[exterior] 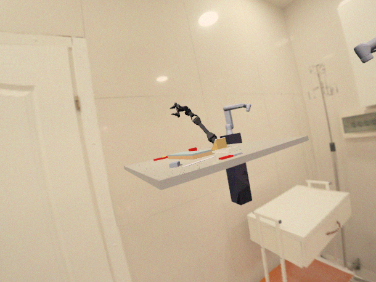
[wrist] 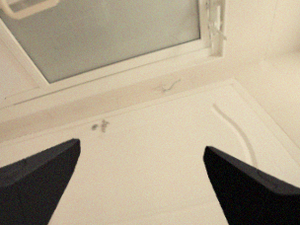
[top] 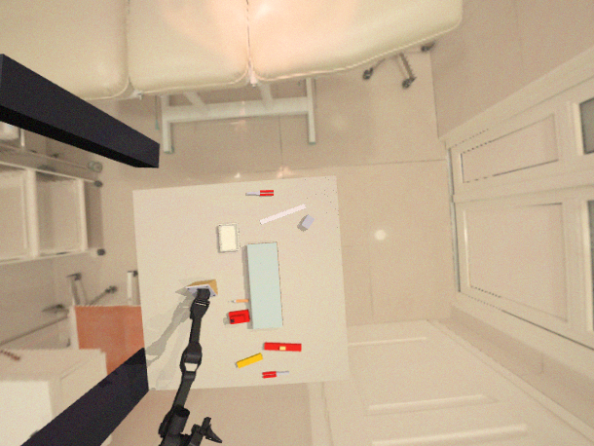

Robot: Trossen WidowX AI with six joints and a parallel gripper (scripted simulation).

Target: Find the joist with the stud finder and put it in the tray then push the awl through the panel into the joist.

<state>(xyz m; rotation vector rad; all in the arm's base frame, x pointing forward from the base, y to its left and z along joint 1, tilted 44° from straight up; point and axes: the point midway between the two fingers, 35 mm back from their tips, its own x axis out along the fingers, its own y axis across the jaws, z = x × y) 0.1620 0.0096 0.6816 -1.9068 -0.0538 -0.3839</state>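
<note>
Right now the stud finder is 50 cm below my gripper tip, 29 cm to the left of it and 8 cm behind it. From my gripper tip the other things lie so: yellow block: 53 cm below, 2 cm to the left; awl: 53 cm below, 39 cm to the left, 9 cm behind; red level: 53 cm below, 21 cm ahead, 11 cm to the left.
</note>
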